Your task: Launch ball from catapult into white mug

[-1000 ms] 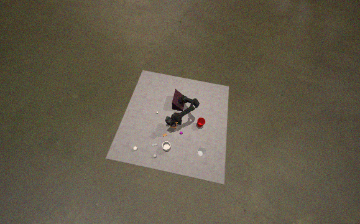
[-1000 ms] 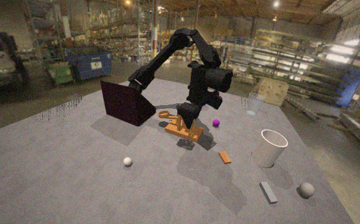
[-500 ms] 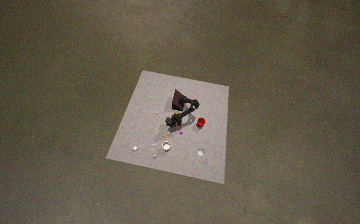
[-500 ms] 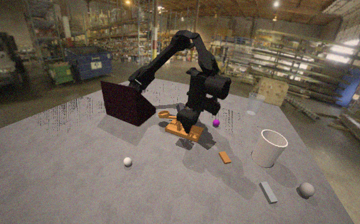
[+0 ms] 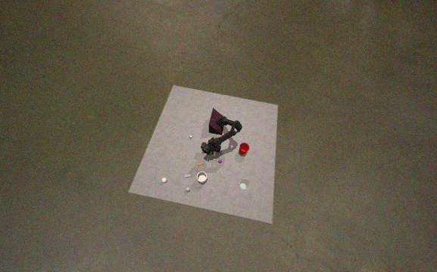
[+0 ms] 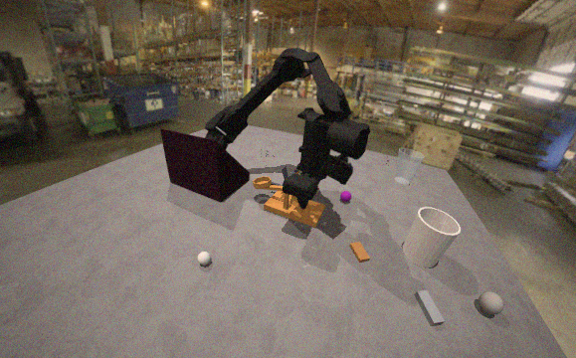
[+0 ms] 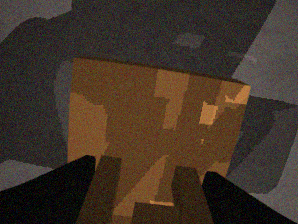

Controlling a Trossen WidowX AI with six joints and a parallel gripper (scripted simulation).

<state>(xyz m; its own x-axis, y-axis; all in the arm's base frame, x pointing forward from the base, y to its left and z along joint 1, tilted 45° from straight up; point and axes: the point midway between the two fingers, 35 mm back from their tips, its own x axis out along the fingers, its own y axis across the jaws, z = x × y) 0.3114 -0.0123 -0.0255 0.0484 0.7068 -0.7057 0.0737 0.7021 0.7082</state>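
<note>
The purple ball lies 11 cm to the left of my gripper tip, 9 cm ahead of it and 2 cm below it. Also, from my gripper tip: orange block 15 cm ahead, 8 cm to the right, 3 cm below; then white ball 23 cm to the right, 13 cm behind, 2 cm below; then catapult 6 cm behind, 3 cm to the left, 2 cm above.
</note>
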